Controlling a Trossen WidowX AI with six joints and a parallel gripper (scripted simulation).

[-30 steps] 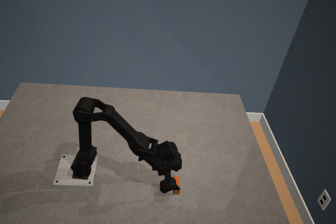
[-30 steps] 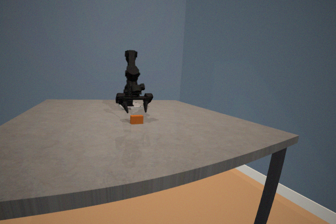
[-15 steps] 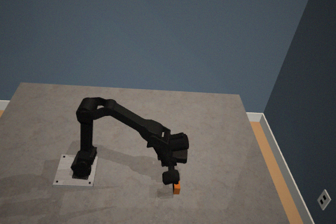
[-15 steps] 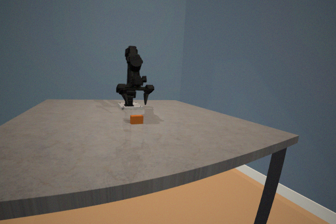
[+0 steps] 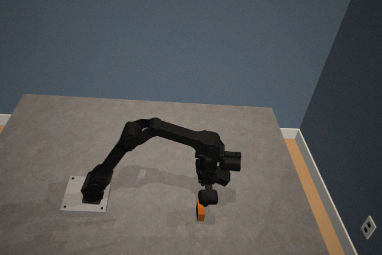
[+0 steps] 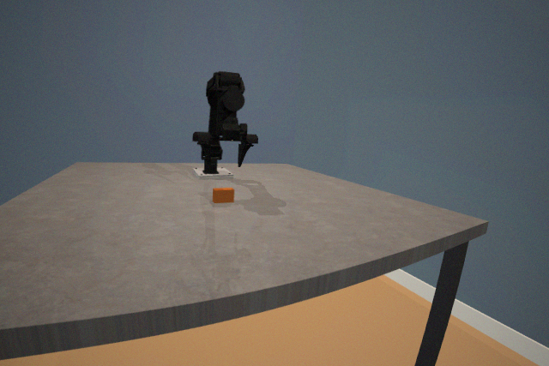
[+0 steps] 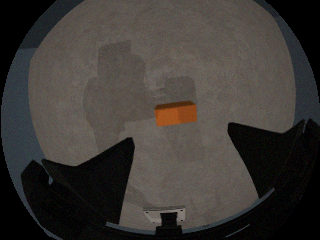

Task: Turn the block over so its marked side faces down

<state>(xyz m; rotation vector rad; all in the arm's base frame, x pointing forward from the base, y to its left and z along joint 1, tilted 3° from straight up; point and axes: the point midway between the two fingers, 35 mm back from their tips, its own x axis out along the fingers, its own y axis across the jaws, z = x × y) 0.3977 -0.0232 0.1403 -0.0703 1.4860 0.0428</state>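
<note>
The orange block is 10 mm behind my gripper tip and 90 mm below it.
</note>
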